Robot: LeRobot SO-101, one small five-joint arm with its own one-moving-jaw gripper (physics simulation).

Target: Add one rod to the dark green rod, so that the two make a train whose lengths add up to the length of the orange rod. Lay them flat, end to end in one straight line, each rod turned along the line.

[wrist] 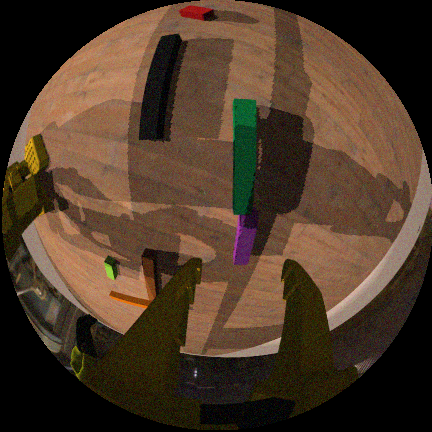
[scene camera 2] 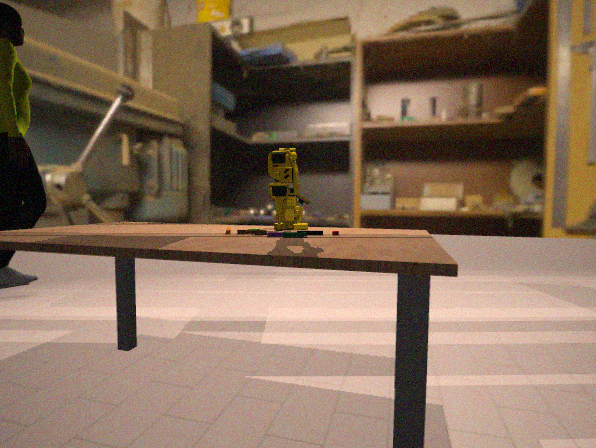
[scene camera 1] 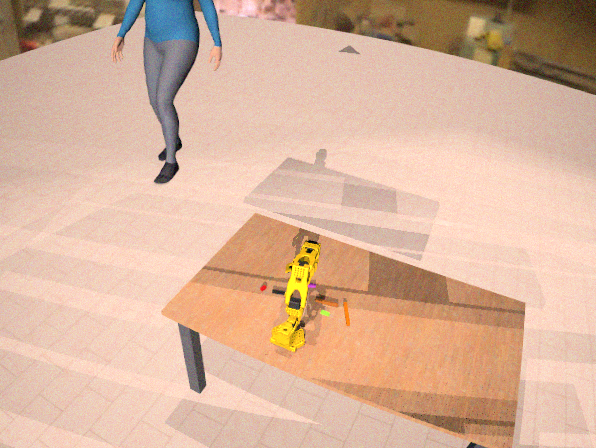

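Pixels of known places: hand at its tool point: [wrist: 201, 267] [scene camera 2: 278, 220]; arm's base at its link origin: [wrist: 42, 178] [scene camera 2: 289, 229] [scene camera 1: 290, 334].
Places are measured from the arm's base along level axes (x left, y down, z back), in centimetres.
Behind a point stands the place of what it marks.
Observation:
The dark green rod [scene camera 2: 295, 234] {x 8.1, y -0.5, z -21.3 cm} [wrist: 244, 165] {x 7.5, y -1.0, z -21.0 cm} lies flat; the arm hides it in scene camera 1. A purple rod [scene camera 1: 312, 286] {x 2.4, y -0.5, z -23.1 cm} [scene camera 2: 274, 234] {x 3.3, y -0.6, z -23.8 cm} [wrist: 244, 242] {x 3.4, y -1.0, z -23.2 cm} lies at its end nearer the jaws in the wrist view, nearly in line and shifted slightly right there. Their ends touch or nearly touch; a small gap cannot be ruled out. The orange rod [scene camera 1: 346, 312] {x -12.9, y -1.0, z -16.5 cm} [scene camera 2: 228, 230] {x -10.8, y -0.9, z -21.0 cm} [wrist: 129, 299] {x -13.0, y -0.7, z -15.5 cm} lies apart. My gripper [wrist: 242, 270] {x 3.4, y -3.9, z -20.7 cm} is open in a V and empty, above the table; the purple rod shows past its tips. The jaw tips are hard to make out in the scene views.
A black rod [scene camera 1: 278, 291] {x 11.7, y -1.0, z -14.6 cm} [scene camera 2: 314, 232] {x 11.7, y -0.6, z -15.2 cm} [wrist: 160, 90] {x 9.7, y -1.0, z -15.7 cm} lies beside the green one, apart. A red piece [scene camera 1: 263, 288] {x 17.0, y -0.7, z -13.6 cm} [scene camera 2: 335, 233] {x 17.4, y -0.5, z -14.8 cm} [wrist: 196, 13] lies beyond it. A brown rod [scene camera 1: 327, 302] {x -5.4, y -0.9, z -18.0 cm} [scene camera 2: 251, 231] {x -5.1, y -0.7, z -18.7 cm} [wrist: 149, 272] {x -3.0, y -1.0, z -18.0 cm} and a lime piece [scene camera 1: 325, 313] {x -6.7, y -0.8, z -13.0 cm} [wrist: 111, 268] {x -5.6, y -0.9, z -13.8 cm} lie near the orange rod.

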